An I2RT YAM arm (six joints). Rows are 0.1 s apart.
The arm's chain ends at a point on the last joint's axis. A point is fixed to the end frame.
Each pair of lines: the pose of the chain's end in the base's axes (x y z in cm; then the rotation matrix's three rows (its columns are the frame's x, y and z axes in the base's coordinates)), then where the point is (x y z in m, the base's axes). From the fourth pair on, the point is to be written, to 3 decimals.
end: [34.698 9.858 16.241], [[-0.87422 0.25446 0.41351], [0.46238 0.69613 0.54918], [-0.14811 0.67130 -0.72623]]
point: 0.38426 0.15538 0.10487
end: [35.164 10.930 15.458], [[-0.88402 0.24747 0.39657], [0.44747 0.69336 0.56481], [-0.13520 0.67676 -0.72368]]
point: 0.38733 0.16742 0.09735
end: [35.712 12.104 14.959], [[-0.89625 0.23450 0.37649], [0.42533 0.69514 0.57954], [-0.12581 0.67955 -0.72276]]
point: 0.39087 0.18044 0.09249
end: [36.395 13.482 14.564], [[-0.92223 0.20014 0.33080], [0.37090 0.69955 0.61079], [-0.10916 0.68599 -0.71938]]
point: 0.393 0.197 0.089
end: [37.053 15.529 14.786], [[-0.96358 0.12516 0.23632], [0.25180 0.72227 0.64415], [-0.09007 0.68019 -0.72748]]
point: 0.391 0.220 0.090
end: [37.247 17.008 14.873], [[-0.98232 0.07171 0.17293], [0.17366 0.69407 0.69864], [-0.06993 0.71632 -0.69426]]
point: 0.386 0.239 0.095
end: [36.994 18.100 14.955], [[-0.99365 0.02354 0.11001], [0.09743 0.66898 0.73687], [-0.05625 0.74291 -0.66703]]
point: 0.378 0.253 0.098
